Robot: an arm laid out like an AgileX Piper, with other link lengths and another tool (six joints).
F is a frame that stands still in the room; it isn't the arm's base.
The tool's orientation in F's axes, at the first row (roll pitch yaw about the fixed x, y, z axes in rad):
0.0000, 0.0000, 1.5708
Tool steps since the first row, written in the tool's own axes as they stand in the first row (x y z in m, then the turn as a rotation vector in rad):
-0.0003, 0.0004, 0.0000, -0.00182, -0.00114, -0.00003
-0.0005, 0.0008, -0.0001, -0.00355, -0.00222, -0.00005
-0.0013, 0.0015, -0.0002, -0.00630, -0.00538, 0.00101
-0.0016, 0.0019, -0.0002, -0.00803, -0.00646, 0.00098
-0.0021, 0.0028, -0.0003, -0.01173, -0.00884, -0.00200
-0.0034, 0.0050, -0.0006, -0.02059, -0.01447, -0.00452
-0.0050, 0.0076, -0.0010, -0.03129, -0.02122, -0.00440
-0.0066, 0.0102, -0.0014, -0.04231, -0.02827, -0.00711
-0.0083, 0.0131, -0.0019, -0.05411, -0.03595, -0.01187
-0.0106, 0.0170, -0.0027, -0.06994, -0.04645, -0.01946
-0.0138, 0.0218, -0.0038, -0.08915, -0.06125, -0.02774
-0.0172, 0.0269, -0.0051, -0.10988, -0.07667, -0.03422
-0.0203, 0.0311, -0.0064, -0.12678, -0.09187, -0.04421
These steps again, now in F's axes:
-0.0004, -0.0003, 0.0000, 0.00114, -0.00182, -0.00003
-0.0008, -0.0005, -0.0001, 0.00222, -0.00355, -0.00005
-0.0015, -0.0013, -0.0002, 0.00538, -0.00630, 0.00101
-0.0019, -0.0016, -0.0002, 0.00646, -0.00803, 0.00098
-0.0028, -0.0021, -0.0003, 0.00884, -0.01173, -0.00200
-0.0050, -0.0034, -0.0006, 0.01447, -0.02059, -0.00452
-0.0076, -0.0050, -0.0010, 0.02122, -0.03129, -0.00440
-0.0102, -0.0066, -0.0014, 0.02827, -0.04231, -0.00711
-0.0131, -0.0083, -0.0019, 0.03595, -0.05411, -0.01187
-0.0170, -0.0106, -0.0027, 0.04645, -0.06994, -0.01946
-0.0218, -0.0138, -0.0038, 0.06125, -0.08915, -0.02774
-0.0269, -0.0172, -0.0051, 0.07667, -0.10988, -0.03422
-0.0311, -0.0203, -0.0064, 0.09187, -0.12678, -0.04421

